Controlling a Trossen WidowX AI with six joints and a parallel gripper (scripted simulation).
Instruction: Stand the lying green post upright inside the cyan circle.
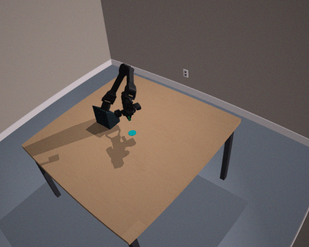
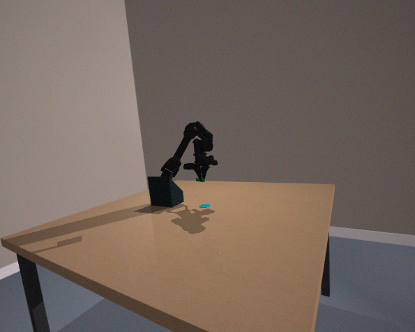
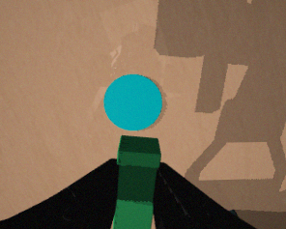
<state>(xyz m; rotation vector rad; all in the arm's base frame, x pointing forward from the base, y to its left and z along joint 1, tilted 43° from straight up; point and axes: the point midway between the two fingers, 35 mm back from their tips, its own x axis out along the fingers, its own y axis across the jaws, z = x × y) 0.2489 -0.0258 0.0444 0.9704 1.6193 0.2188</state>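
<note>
Right now my gripper tip is 1 cm to the right of the cyan circle and 14 cm above it. Round my gripper tip: green post: 2 cm behind, 1 cm to the left.
</note>
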